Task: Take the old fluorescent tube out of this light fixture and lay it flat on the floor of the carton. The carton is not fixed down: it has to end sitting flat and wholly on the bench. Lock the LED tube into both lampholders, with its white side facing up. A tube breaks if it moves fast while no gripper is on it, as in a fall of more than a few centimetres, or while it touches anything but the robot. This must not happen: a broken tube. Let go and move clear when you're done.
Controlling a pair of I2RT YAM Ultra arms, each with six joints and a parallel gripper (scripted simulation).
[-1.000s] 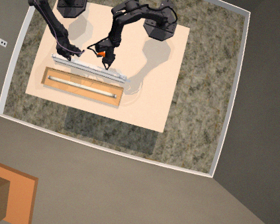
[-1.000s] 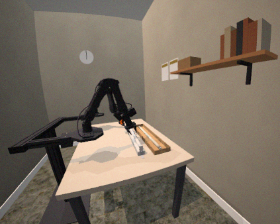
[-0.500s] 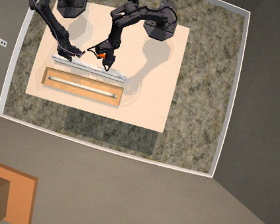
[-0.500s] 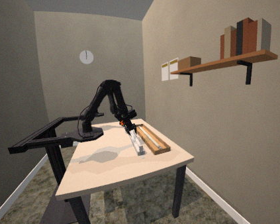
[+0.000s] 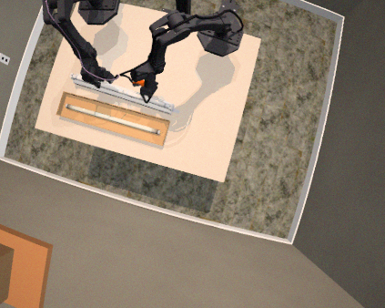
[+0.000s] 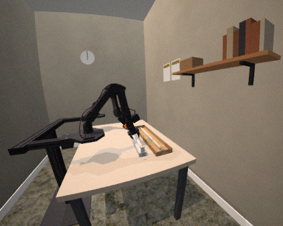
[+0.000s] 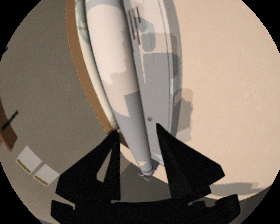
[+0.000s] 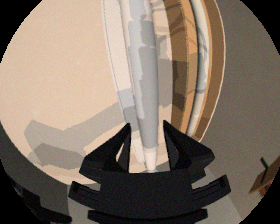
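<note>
My right gripper is now 120 mm to the right of the LED tube and 10 mm short of it. Also, from my right hand: carton: 160 mm ahead, 100 mm to the left, 50 mm below; light fixture: 120 mm to the left, 10 mm below, 10 mm ahead; old fluorescent tube: 170 mm ahead, 100 mm to the left, 50 mm below.
</note>
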